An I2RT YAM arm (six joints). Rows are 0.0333 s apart.
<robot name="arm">
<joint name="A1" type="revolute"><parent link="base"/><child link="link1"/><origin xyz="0 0 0.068" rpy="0 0 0"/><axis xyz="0 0 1"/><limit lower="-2.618" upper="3.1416"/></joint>
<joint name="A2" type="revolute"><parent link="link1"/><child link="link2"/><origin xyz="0.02 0.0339 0.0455" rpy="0 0 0"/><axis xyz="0 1 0"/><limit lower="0" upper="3.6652"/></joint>
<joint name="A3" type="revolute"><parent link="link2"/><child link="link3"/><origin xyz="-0.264 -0.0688 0" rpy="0 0 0"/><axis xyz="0 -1 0"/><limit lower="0" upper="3.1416"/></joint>
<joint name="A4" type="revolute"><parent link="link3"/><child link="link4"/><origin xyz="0.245 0.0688 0.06" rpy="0 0 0"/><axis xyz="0 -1 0"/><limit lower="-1.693" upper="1.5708"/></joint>
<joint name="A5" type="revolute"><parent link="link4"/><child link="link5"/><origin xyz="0.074 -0.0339 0.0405" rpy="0 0 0"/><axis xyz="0 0 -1"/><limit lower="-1.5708" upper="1.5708"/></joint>
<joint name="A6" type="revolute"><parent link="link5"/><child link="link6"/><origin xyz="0.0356 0 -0.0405" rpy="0 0 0"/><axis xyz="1 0 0"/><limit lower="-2.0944" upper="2.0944"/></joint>
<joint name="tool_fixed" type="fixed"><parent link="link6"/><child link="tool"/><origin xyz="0 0 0" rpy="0 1.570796 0"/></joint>
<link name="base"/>
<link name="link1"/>
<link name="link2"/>
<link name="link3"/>
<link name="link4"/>
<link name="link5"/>
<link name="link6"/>
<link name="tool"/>
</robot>
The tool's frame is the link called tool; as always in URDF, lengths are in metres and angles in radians.
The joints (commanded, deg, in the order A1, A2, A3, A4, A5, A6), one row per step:
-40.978, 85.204, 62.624, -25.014, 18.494, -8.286
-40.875, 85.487, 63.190, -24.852, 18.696, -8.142
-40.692, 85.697, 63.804, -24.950, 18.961, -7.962
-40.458, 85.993, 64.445, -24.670, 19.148, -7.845
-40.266, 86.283, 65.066, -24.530, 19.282, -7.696
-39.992, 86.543, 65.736, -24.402, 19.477, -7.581
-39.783, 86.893, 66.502, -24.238, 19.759, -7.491
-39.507, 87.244, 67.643, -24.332, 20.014, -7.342
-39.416, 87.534, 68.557, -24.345, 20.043, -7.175
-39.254, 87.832, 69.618, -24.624, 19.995, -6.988
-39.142, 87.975, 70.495, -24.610, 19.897, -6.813
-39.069, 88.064, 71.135, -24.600, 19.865, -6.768
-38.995, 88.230, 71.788, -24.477, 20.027, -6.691
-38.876, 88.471, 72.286, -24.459, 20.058, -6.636
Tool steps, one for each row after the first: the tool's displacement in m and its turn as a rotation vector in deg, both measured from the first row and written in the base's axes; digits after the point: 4 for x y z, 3 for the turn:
0.0019, -0.0010, 0.0019, -0.364, -0.334, -0.134
0.0037, -0.0014, 0.0042, -0.661, -0.559, -0.256
0.0063, -0.0021, 0.0066, -1.136, -1.025, -0.232
0.0087, -0.0027, 0.0088, -1.471, -1.423, -0.235
0.0113, -0.0030, 0.0114, -1.889, -1.825, -0.175
0.0139, -0.0039, 0.0141, -2.387, -2.204, -0.224
0.0171, -0.0046, 0.0186, -2.923, -2.730, -0.229
0.0193, -0.0058, 0.0223, -3.275, -3.305, -0.273
0.0217, -0.0065, 0.0263, -3.494, -3.834, -0.205
0.0236, -0.0071, 0.0306, -3.856, -4.581, -0.142
0.0249, -0.0075, 0.0338, -4.175, -5.064, -0.077
0.0264, -0.0083, 0.0369, -4.620, -5.522, -0.170
0.0280, -0.0087, 0.0384, -4.787, -5.765, -0.110

